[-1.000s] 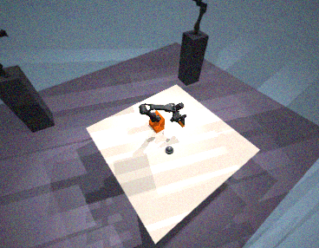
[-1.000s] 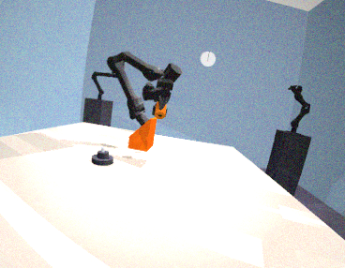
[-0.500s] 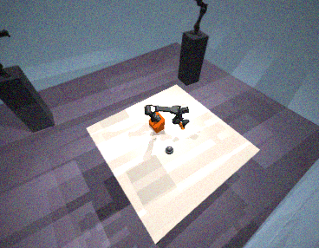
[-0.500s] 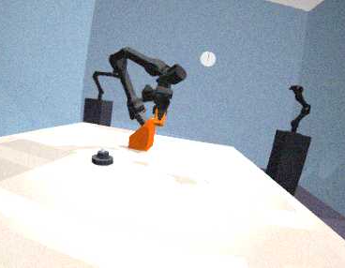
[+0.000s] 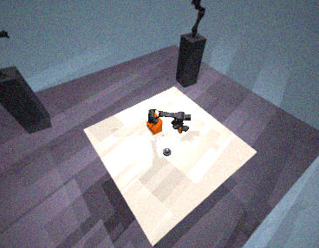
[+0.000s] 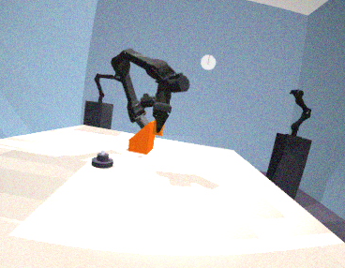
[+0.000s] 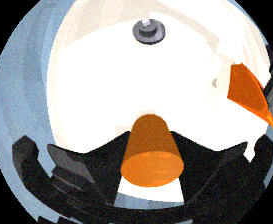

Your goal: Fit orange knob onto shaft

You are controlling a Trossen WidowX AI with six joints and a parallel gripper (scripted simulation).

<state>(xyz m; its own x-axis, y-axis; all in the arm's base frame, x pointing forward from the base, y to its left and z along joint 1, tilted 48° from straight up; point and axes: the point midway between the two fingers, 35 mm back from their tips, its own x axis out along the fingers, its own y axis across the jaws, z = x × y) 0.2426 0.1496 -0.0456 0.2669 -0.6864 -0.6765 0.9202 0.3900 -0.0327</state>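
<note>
My gripper tip is 7 cm short of the dark round pedestal, 18 cm to the left of it and 12 cm above it. The rest, counted from my gripper tip: orange knob (1 cm behind, 3 cm above).
</note>
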